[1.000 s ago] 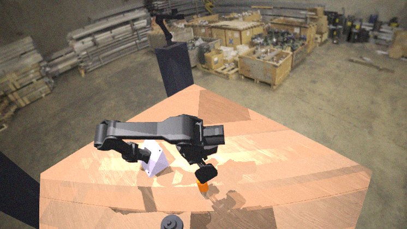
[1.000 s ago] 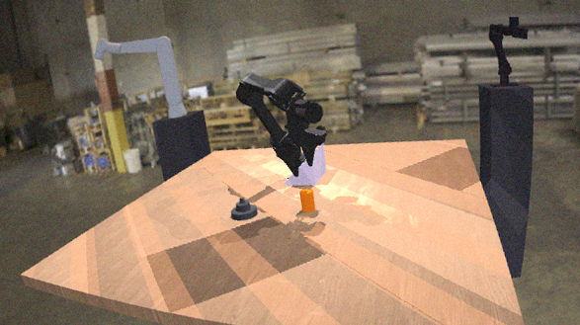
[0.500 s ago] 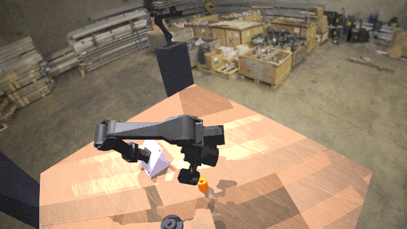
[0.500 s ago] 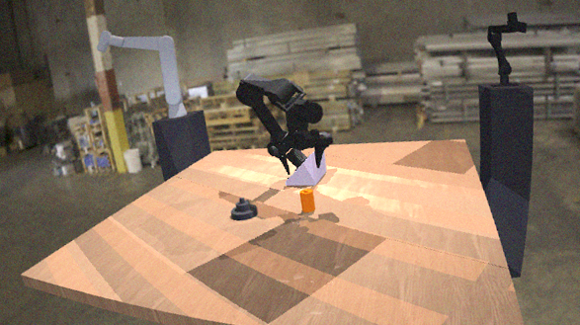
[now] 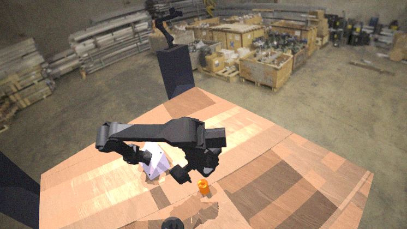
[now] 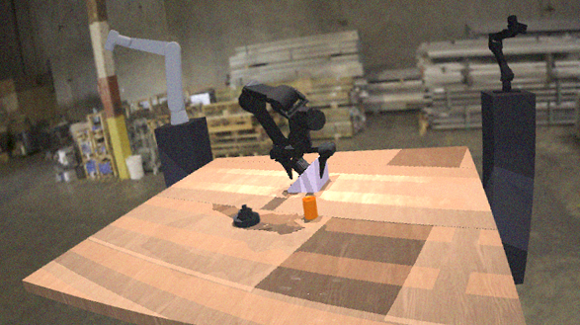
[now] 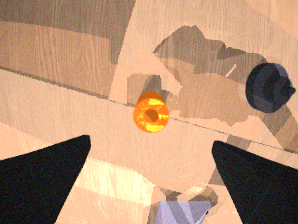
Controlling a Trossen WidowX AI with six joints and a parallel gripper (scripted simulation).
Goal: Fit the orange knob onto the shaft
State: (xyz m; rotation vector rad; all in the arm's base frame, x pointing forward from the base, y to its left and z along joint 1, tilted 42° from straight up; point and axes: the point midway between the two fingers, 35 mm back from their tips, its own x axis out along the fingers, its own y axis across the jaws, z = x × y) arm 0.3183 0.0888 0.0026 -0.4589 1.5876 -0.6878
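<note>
Right now my gripper tip is 9 cm above the orange knob. Round my gripper tip: shaft: 2 cm ahead, 20 cm to the right, 9 cm below.
</note>
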